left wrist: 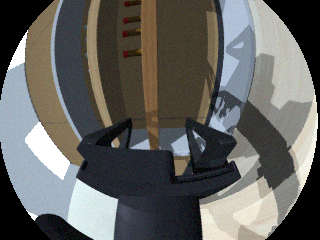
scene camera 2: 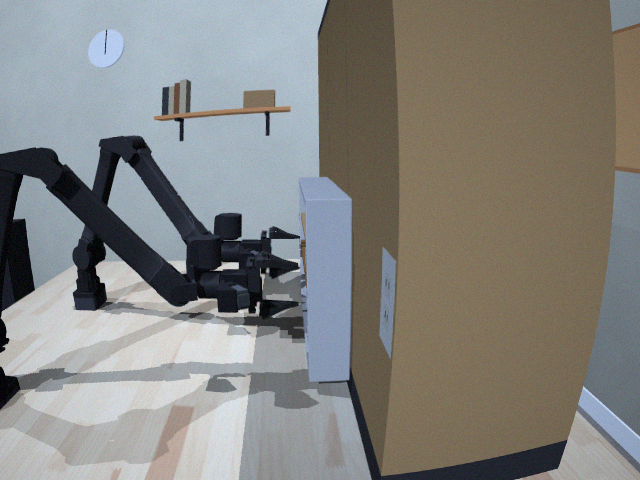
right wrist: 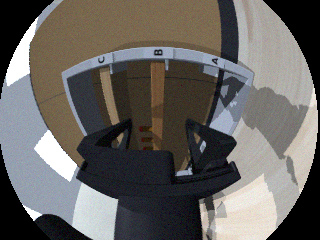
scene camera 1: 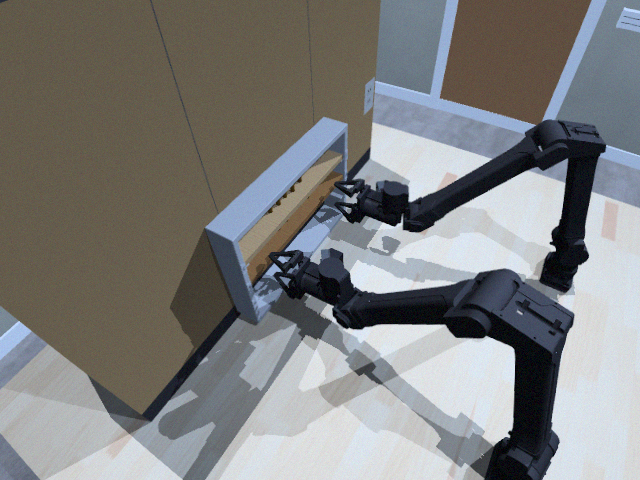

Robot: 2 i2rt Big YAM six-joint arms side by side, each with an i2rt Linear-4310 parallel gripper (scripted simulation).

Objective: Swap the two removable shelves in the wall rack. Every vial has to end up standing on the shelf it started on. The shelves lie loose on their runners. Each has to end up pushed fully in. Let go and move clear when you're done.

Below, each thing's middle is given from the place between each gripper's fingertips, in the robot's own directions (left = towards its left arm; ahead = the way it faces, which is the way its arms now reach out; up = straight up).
The brown wooden shelf (scene camera 1: 261, 261) lies 150 mm to the right of my left hand (scene camera 1: 272, 264), 50 mm ahead of it and 10 mm above it. Round my left hand: pale wooden shelf (scene camera 1: 257, 237) (150 mm to the right, 80 mm above, 50 mm ahead); then wall outlet (scene camera 2: 388, 263) (710 mm to the right, 110 mm above, 80 mm ahead); then wall rack (scene camera 1: 224, 231) (150 mm to the right, 50 mm ahead, 10 mm above).
The brown wooden shelf lies 15 cm to the left of my right hand and 6 cm ahead of it. From my right hand the other things lie so: pale wooden shelf 15 cm to the left, 8 cm above, 7 cm ahead; wall outlet 40 cm to the right, 10 cm above, 9 cm ahead; wall rack 15 cm to the left, 6 cm ahead.
